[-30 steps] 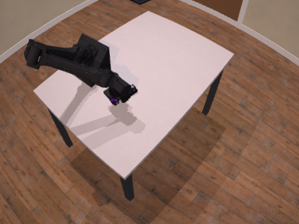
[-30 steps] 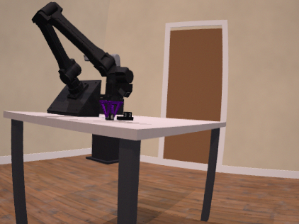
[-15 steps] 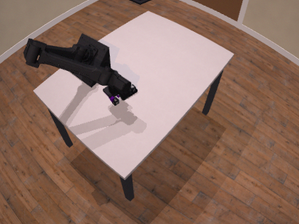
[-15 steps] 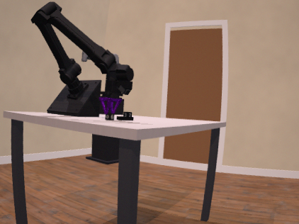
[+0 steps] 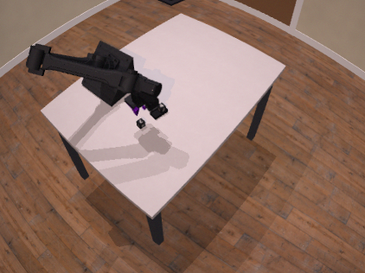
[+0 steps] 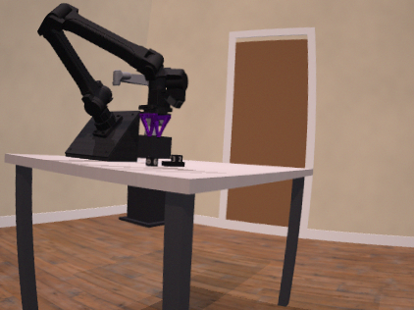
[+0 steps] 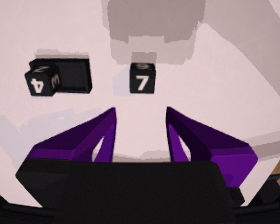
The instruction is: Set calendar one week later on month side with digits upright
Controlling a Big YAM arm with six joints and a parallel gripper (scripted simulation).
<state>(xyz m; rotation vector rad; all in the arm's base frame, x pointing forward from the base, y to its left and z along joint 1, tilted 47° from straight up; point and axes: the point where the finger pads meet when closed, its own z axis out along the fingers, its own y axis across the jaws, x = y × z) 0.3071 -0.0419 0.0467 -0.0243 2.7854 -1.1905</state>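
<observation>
My gripper is now 9 cm above the black date cube. From my hand the other things lie so: black tray: 10 cm to the left, 9 cm below.
</observation>
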